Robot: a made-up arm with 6 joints.
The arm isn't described. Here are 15 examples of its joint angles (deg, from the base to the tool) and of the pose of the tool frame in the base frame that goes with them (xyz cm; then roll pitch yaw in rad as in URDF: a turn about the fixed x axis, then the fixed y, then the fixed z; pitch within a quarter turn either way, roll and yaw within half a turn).
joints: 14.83 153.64 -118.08 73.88 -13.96 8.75
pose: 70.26 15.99 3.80 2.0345 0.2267 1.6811
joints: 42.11 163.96 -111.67 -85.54 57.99 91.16
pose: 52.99 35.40 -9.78 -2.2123 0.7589 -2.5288
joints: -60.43 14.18 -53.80 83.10 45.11 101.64
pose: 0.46 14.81 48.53 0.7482 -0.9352 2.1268
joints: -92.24 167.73 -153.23 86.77 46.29 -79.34
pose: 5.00 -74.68 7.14 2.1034 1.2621 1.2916
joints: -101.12 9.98 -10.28 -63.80 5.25 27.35
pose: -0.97 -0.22 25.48 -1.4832 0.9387 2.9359
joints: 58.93 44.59 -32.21 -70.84 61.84 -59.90
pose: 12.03 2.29 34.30 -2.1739 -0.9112 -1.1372
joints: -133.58 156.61 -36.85 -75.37 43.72 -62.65
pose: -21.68 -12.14 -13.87 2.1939 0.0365 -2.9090
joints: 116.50 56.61 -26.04 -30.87 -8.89 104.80
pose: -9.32 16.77 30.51 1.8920 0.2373 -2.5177
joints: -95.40 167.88 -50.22 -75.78 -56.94 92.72
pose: 5.94 -31.57 -21.86 2.2628 -0.4195 1.1759
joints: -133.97 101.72 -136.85 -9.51 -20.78 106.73
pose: -25.99 -27.86 74.34 0.5152 -0.0162 -0.6197
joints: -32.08 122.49 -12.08 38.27 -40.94 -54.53
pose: 17.83 -16.41 1.42 -2.6335 0.1415 2.9624
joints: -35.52 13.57 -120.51 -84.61 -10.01 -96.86
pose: -42.54 32.68 56.90 0.1638 0.4035 2.4957
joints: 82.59 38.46 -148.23 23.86 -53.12 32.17
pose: -3.09 -51.18 63.12 -1.2204 -0.8027 3.0949
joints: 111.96 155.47 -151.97 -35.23 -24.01 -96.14
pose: -30.54 68.89 26.33 -1.0819 -0.7102 0.3033
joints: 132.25 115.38 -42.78 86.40 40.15 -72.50
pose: -30.21 22.77 8.58 2.3970 0.1900 -1.0069
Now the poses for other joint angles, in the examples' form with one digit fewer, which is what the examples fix.
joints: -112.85 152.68 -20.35 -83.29 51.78 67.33
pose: -14.7 -12.9 -7.0 -2.419 -0.950 1.396
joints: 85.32 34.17 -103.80 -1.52 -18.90 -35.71
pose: -2.1 -25.0 72.5 0.030 -0.054 0.840
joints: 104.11 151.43 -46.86 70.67 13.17 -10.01
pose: -10.2 30.7 -16.0 -3.030 -0.306 -2.419
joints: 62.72 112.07 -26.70 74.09 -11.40 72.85
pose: 15.2 24.9 5.0 2.860 -0.083 1.667
